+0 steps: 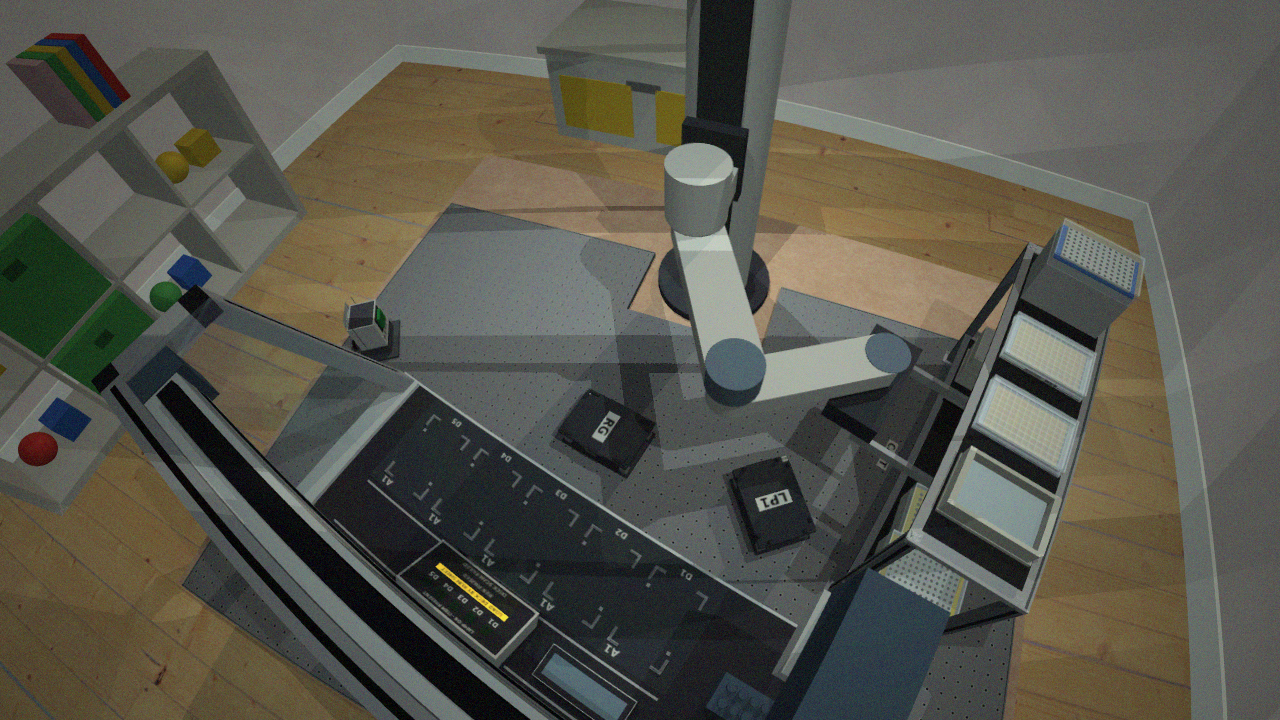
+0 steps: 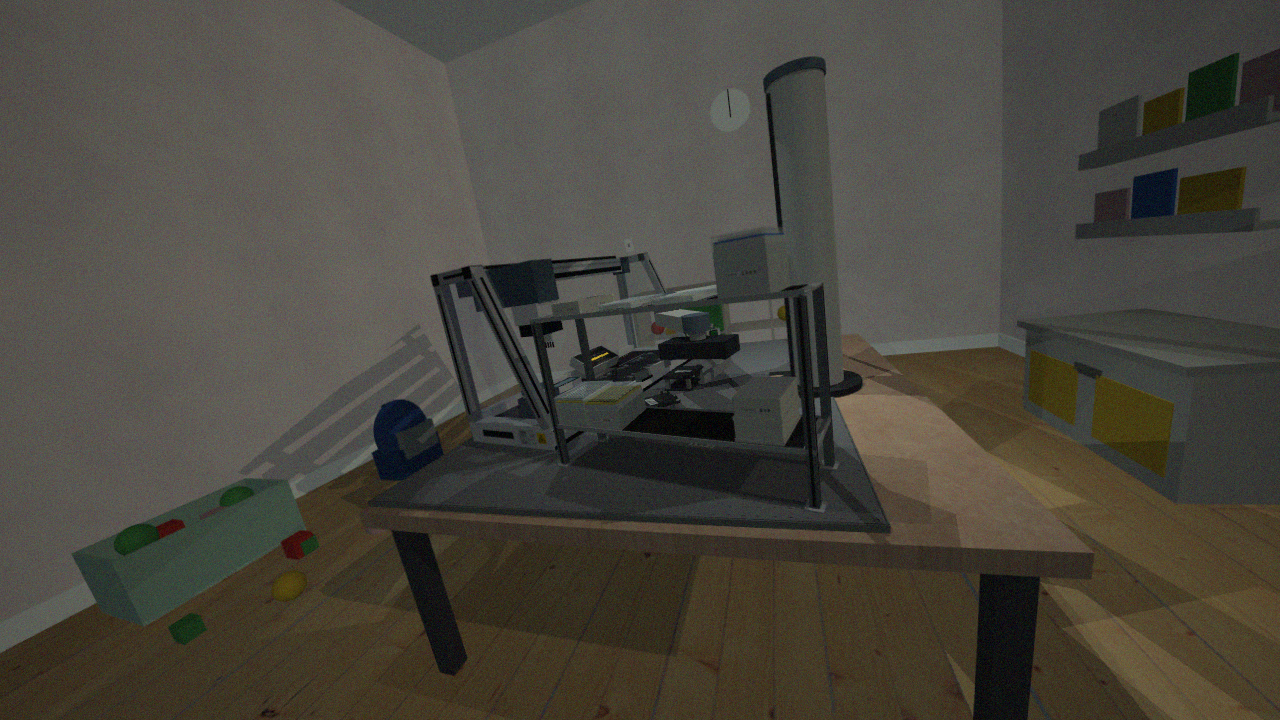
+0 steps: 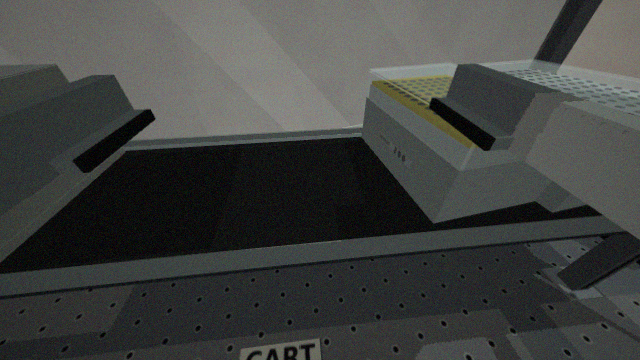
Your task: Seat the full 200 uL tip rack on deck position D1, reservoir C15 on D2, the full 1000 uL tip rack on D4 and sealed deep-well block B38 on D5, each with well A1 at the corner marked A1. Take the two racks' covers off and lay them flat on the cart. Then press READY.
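Observation:
My gripper (image 3: 295, 92) is open, its fingers spread over the cart's dark lower shelf (image 3: 225, 200). The yellow-rimmed 200 rack (image 3: 410, 155) (image 2: 599, 410) stands there under a clear cover, beside and partly behind the right finger. A tall grey box (image 2: 765, 409) stands at the shelf's other end. On the cart's top shelf are a blue-rimmed rack (image 1: 1099, 259) (image 2: 747, 266), two pale well plates (image 1: 1047, 353) (image 1: 1026, 422) and a reservoir tray (image 1: 1002, 505); their codes are unreadable. The deck (image 1: 546, 505) shows bare corner marks at D1 to D5. READY is not identifiable.
Black pads RG (image 1: 606, 431) and LP1 (image 1: 771, 504) lie between arm and deck. A console (image 1: 469, 604) stands at the deck's edge. A dark blue block (image 1: 868, 644) hangs by the cart's near end. Cart posts (image 2: 812, 402) and a front rail (image 3: 300, 250) frame the lower shelf.

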